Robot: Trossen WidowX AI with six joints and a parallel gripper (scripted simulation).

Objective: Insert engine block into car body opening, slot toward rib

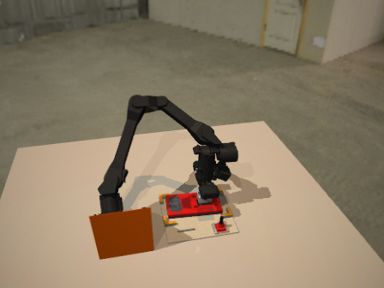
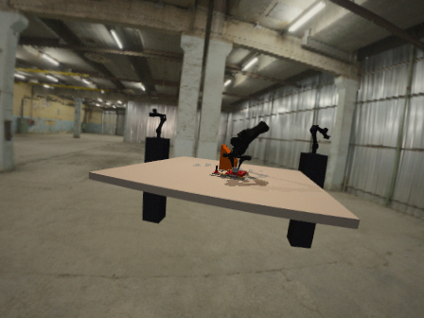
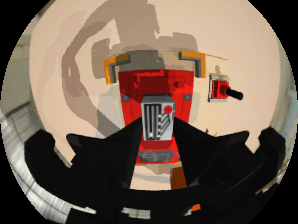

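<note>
The pale base plate lies 30 mm behind my gripper tip, 20 mm to the right of it and 40 mm below it. Also, from my gripper tip: engine block: 10 mm below.
</note>
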